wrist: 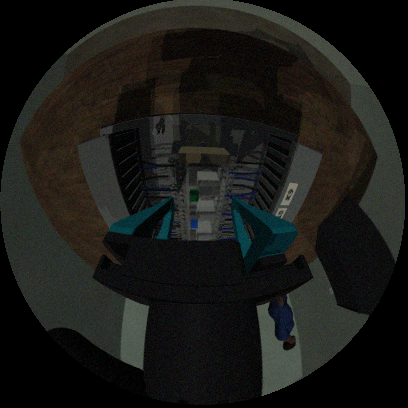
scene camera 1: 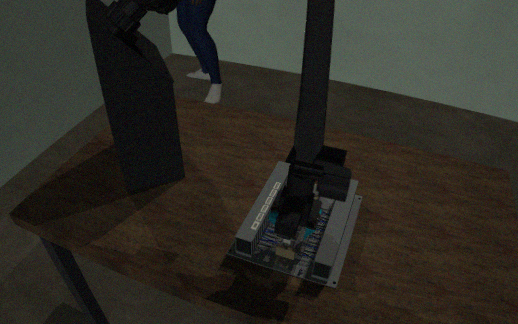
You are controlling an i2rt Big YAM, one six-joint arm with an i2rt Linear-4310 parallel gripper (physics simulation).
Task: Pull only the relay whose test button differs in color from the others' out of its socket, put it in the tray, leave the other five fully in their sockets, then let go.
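Places are measured from the arm's base along level axes (x ahead, y left, z up), in metres.
Pixels of known places: gripper, between the fingertips: [wrist: 202, 201]; arm's base, origin of its link: [scene camera 1: 114, 27].
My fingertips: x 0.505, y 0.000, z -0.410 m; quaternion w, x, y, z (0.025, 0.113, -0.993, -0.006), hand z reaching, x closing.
For each thing: its middle in the pictures, then the offset to it from my fingertips. Level surfaces: height alone.
- green button, middle of its body: [wrist: 193, 195] 0.014 m ahead, 0.025 m right, 0.029 m up
- blue button, middle of its body: [wrist: 193, 223] 0.008 m ahead, 0.004 m left, 0.029 m up
- tan block, middle of its body: [wrist: 203, 153] [scene camera 1: 285, 251] 0.009 m ahead, 0.046 m right, 0.014 m down
- wooden table, height of its surface: 0.040 m down
Relays with pale clear tops [wrist: 205, 206] stand in a row on the panel between two wire ducts. A green button [wrist: 194, 195] and a blue button [wrist: 194, 224] show on the left side of the row in the wrist view. Buttons of the other relays are hidden or too dark to tell. My gripper [scene camera 1: 291, 226] [wrist: 202, 201] is open and empty, with teal fingers on either side of the row. The gripper body hides the near part of the row in the wrist view and most of it in the scene view. I cannot make out the tray.
Slotted grey ducts [scene camera 1: 265, 200] [scene camera 1: 341, 220] [wrist: 102, 185] [wrist: 306, 170] with blue and dark wires flank the row. A tan block [scene camera 1: 285, 252] [wrist: 202, 152] closes one row end. A tall dark slab [scene camera 1: 135, 110] stands on the wooden table [scene camera 1: 425, 240]. A person [scene camera 1: 200, 40] [wrist: 282, 320] stands beyond.
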